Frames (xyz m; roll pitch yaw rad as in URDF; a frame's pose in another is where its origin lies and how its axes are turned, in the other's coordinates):
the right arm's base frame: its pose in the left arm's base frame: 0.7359 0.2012 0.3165 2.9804 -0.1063 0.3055
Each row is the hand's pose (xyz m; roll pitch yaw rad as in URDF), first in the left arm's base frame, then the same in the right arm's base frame.
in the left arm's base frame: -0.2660 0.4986 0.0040 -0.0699 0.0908 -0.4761
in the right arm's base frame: -0.8943 -0.6125 0.1221 3.1135 -0.2792 0.7653
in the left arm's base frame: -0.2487 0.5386 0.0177 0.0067 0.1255 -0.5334
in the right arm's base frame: -0.8645 -0.6433 0.1064 -3.1040 -0.3160 0.8235
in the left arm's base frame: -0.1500 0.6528 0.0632 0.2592 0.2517 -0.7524
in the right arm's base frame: -0.7319 -0.7165 0.0625 -2.8962 -0.4441 1.0540
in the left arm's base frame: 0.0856 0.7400 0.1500 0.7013 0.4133 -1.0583
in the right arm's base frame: -0.4732 -0.7190 0.0016 -2.5241 -0.5917 1.3958
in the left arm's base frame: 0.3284 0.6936 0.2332 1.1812 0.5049 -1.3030
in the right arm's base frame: -0.2480 -0.5937 -0.0385 -2.1008 -0.6582 1.6773
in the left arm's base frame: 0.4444 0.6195 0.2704 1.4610 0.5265 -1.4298
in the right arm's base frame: -0.1562 -0.4851 -0.0488 -1.8457 -0.6627 1.8196
